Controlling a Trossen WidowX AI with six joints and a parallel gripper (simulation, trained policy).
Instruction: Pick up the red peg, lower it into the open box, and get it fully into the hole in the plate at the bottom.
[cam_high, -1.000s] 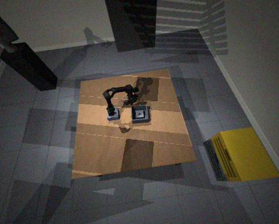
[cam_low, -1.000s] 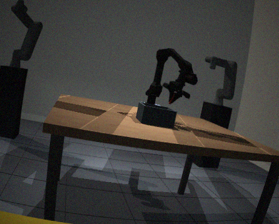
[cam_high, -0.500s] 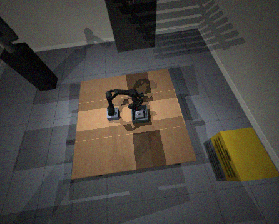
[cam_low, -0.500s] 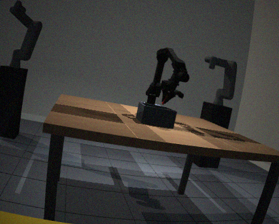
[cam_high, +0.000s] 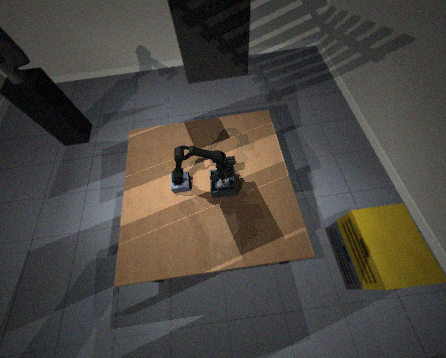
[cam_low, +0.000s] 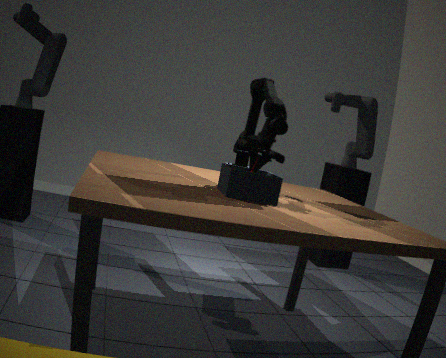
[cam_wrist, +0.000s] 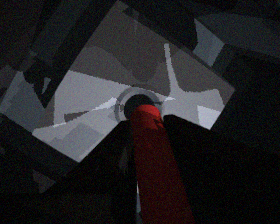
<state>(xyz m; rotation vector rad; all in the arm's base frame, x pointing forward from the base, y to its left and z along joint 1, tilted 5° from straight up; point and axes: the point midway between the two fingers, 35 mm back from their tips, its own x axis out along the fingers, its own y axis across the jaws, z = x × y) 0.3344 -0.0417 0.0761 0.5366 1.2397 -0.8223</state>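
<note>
The red peg is 1 cm to the left of my gripper tip and 3 cm above it. From my gripper tip the other things lie so: grey bottom plate: 5 cm below; then dark box: 6 cm below.
</note>
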